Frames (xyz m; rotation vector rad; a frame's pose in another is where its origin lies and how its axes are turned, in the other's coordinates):
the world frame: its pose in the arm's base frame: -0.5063 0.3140 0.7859 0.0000 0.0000 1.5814
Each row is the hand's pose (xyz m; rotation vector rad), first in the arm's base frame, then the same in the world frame.
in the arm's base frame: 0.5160 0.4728 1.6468 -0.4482 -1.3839 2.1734
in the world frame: 0.1480 -1.0239 0.8609 -1.0467 -0.5276 0.8282
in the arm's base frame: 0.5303 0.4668 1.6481 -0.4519 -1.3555 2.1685
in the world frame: 0.1418 -1.0382 0.8622 -1.0343 -0.5103 0.8150
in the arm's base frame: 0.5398 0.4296 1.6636 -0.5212 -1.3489 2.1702
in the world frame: 0.1045 -1.0473 0.8777 -1.0689 -0.4663 0.8223
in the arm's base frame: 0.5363 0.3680 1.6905 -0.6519 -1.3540 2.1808
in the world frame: 0.0429 -1.0431 0.9046 -1.1417 -0.3928 0.8516
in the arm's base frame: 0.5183 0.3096 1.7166 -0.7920 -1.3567 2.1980
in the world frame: -0.0153 -1.0245 0.9307 -1.2158 -0.3126 0.8923
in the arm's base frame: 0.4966 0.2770 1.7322 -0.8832 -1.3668 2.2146
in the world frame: -0.0476 -1.0025 0.9463 -1.2665 -0.2652 0.9290
